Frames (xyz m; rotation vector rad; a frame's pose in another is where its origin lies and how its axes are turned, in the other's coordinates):
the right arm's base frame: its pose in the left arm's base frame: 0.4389 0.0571 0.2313 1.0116 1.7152 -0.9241
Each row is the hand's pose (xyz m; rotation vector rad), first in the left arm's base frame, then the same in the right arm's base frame.
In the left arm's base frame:
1: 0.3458 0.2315 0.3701 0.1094 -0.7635 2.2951
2: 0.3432 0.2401 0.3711 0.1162 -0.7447 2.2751
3: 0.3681 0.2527 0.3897 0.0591 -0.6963 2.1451
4: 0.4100 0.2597 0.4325 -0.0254 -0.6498 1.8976
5: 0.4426 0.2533 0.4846 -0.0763 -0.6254 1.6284
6: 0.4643 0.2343 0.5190 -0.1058 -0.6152 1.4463
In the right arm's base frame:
1: -0.0676 -0.0386 -0.2287 1.6286 -0.0003 -1.7707
2: -0.0659 -0.0378 -0.2375 1.6467 0.0139 -1.7873
3: -0.0867 -0.0131 -0.2463 1.7371 0.1684 -1.8029
4: -0.1358 0.0215 -0.2519 1.8473 0.4779 -1.8248
5: -0.1944 0.0411 -0.2514 1.9021 0.8234 -1.8533
6: -0.2365 0.0486 -0.2377 1.9127 1.0659 -1.8587

